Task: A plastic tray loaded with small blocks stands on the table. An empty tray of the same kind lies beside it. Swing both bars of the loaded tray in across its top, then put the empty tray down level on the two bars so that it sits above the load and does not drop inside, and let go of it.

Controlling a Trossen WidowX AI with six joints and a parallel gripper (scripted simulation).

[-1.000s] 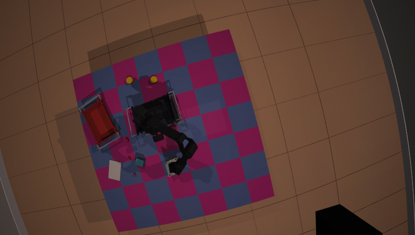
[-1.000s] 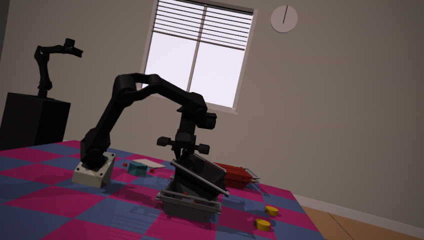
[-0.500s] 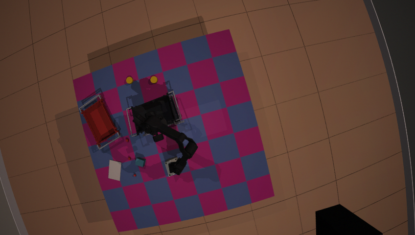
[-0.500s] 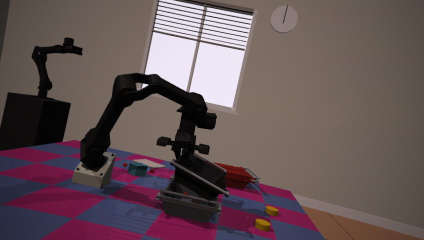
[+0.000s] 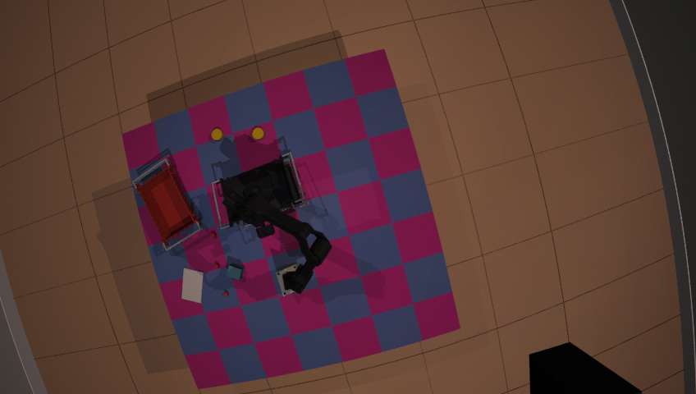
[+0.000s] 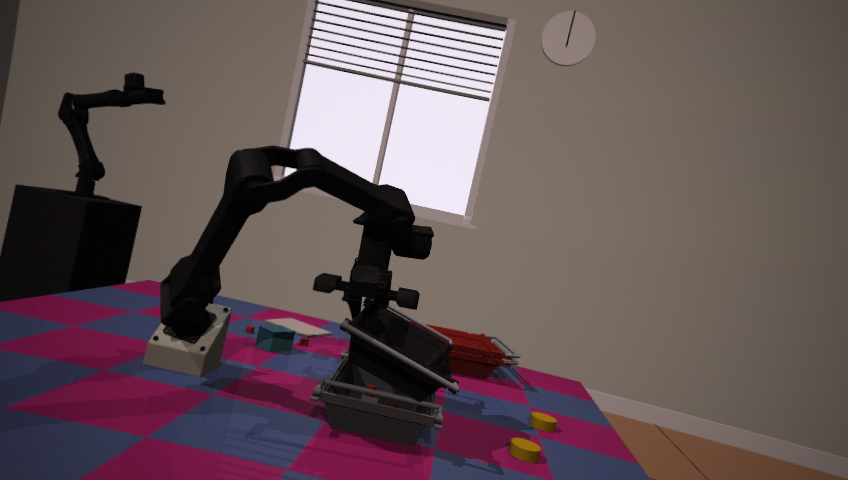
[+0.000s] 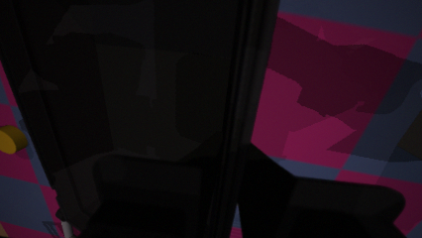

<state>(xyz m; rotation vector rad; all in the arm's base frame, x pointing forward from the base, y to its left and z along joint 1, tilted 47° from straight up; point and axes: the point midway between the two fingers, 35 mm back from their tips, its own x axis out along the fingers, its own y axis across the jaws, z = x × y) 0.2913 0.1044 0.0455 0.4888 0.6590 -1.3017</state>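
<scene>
The dark tray is 8 cm ahead of my gripper tip, 2 cm to the left of it and 1 cm above it. Round my gripper tip: teal cube 24 cm behind, 20 cm to the left, 10 cm below; then white plate 44 cm to the left, 29 cm behind, 12 cm below.
</scene>
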